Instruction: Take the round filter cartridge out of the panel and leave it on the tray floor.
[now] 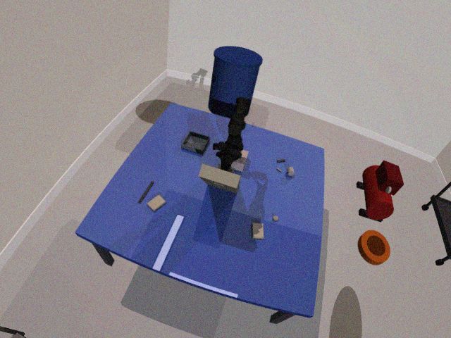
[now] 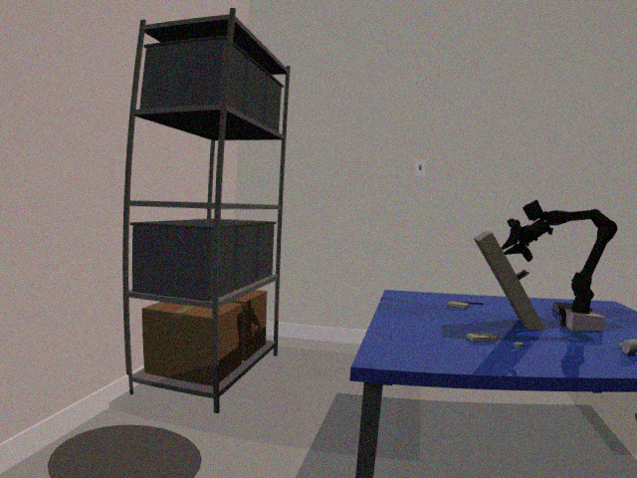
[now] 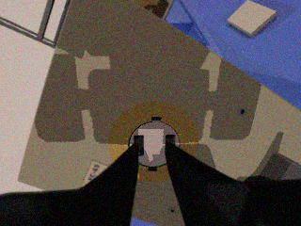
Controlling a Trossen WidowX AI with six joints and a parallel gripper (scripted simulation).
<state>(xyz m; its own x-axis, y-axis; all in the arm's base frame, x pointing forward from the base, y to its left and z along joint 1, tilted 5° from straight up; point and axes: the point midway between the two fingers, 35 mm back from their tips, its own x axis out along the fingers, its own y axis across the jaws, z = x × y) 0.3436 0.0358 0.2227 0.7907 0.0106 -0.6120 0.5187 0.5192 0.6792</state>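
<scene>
Now: gripper tip 2 cm short of the round grey filter cartridge and 2 cm above it. The rest, counted from my gripper tip: dark tray: 40 cm behind, 31 cm to the right, 27 cm below.
</scene>
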